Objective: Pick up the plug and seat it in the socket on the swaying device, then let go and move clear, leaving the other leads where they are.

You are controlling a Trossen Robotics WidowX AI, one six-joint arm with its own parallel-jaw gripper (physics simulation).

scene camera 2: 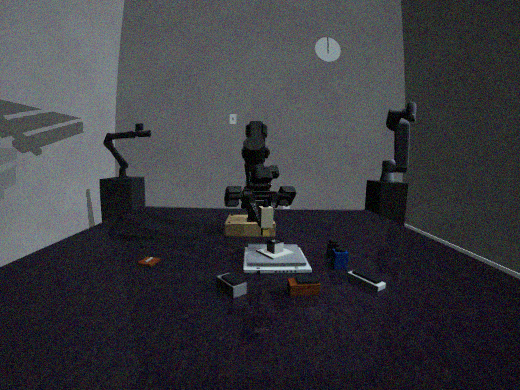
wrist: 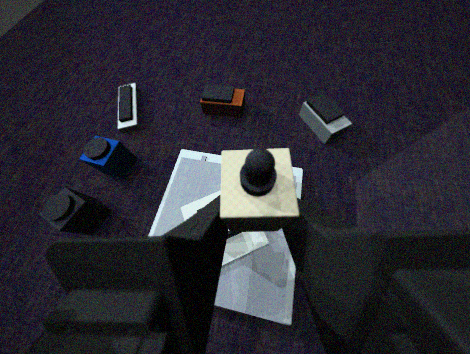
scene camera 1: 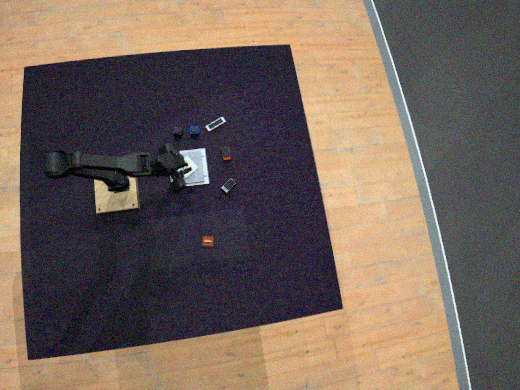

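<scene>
The plug is a cream block with a round black knob on top and a yellowish lower end. My gripper is shut on it and holds it upright in the air. The device is a stack of white and grey slabs under the gripper. A tilted white plate lies on it, bearing a small grey socket block. In scene camera 2 a gap shows between plug and socket block. In the wrist view the plug and fingers hide the socket opening.
Around the device stand a white, an orange, a grey, a blue and a black block. A flat orange piece lies apart.
</scene>
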